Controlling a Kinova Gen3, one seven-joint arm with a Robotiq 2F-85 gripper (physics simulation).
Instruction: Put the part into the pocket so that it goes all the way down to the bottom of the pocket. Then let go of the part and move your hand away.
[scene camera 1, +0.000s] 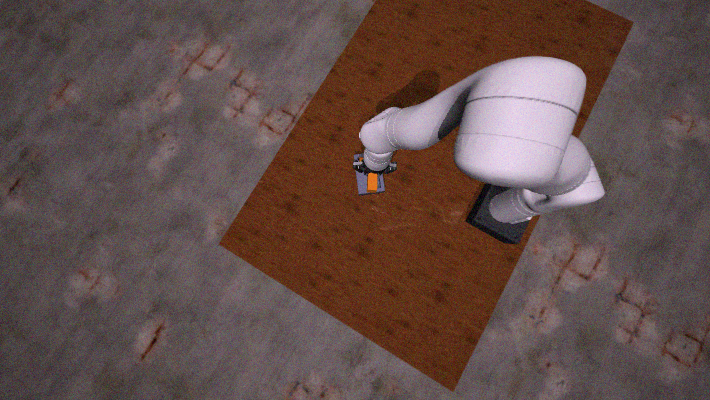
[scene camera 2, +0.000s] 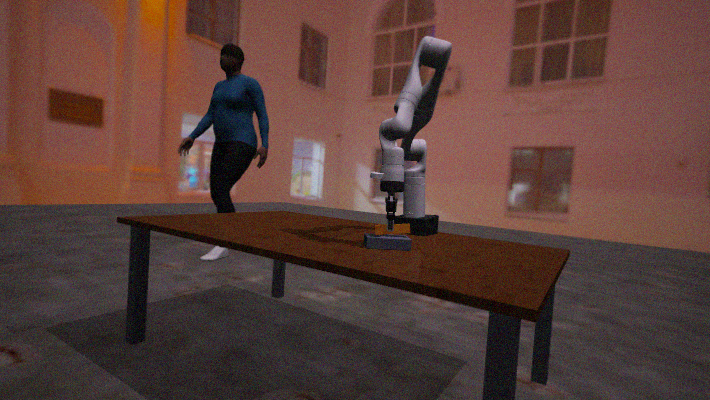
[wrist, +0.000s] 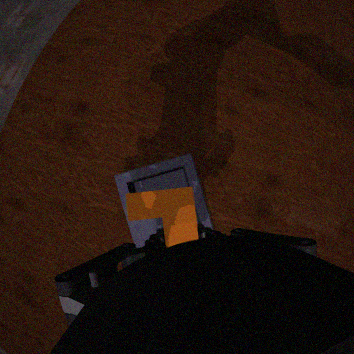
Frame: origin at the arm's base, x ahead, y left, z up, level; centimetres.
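Where they show: gripper, between the fingertips: (scene camera 1: 372, 173) (scene camera 2: 390, 231) (wrist: 179, 235); arm's base, origin of its link: (scene camera 1: 503, 208) (scene camera 2: 413, 216).
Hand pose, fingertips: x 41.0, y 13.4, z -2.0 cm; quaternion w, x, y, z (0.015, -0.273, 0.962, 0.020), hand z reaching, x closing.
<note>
Each offset is from my fingertips to the top centre of the thing. "spot": to the spot under its first point. Level surfaces: height alone.
The orange L-shaped part @[dx +0.9, dy +1.4, dz +3.0 cm] (scene camera 1: 372, 182) (scene camera 2: 400, 229) (wrist: 180, 215) is held in my gripper (scene camera 1: 375, 168) (scene camera 2: 390, 228) (wrist: 179, 235), which is shut on it. The grey-blue block @[dx +1.3, dy -0.1, dz -1.6 cm] (scene camera 1: 361, 186) (scene camera 2: 388, 243) (wrist: 201, 191) stands on the table below the part. The part is over the block and looks a little above its top face, not down in the pocket. In the wrist view a dark-edged stretch of the pocket @[spot: dx +4.3, dy -4.3, dz -4.7 cm] (wrist: 162, 179) shows beyond the part; the rest is hidden under it. The part's edges look slightly turned against the block's edges. The fingertips are mostly hidden in the wrist view.
The brown table @[dz -5.2 cm] (scene camera 1: 350, 260) (scene camera 2: 300, 250) (wrist: 75, 150) carries the block and the arm's black base (scene camera 1: 492, 225) (scene camera 2: 427, 225). The arm's shadow falls on the table. A person in a blue top (scene camera 2: 235, 110) is behind the table in scene camera 2.
</note>
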